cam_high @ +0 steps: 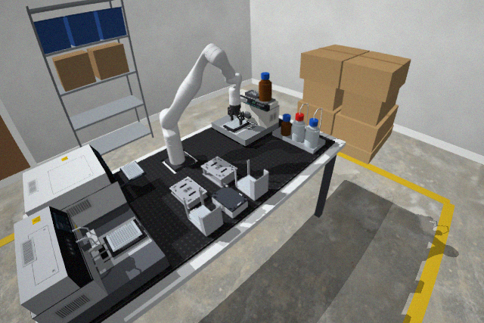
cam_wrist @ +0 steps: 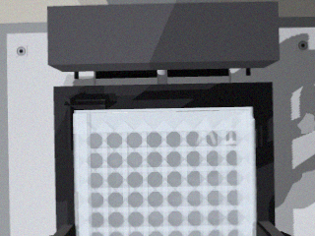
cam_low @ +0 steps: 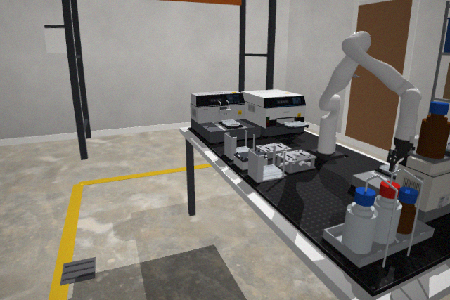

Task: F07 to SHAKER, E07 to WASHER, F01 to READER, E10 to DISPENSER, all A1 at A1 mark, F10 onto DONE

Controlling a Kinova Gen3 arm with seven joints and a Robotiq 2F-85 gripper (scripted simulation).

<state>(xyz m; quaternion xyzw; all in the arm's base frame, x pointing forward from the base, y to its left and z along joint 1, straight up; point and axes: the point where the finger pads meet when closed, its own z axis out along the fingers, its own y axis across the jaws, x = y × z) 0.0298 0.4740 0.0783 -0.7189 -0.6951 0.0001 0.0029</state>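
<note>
Now: the dispenser stage 2 cm below my hand. From my hand the other things lie so: dispenser deck 6 cm below, 1 cm to the left; brown bottle 20 cm above, 17 cm to the left, 11 cm ahead; dispenser 18 cm to the left, 1 cm ahead, 1 cm above.
</note>
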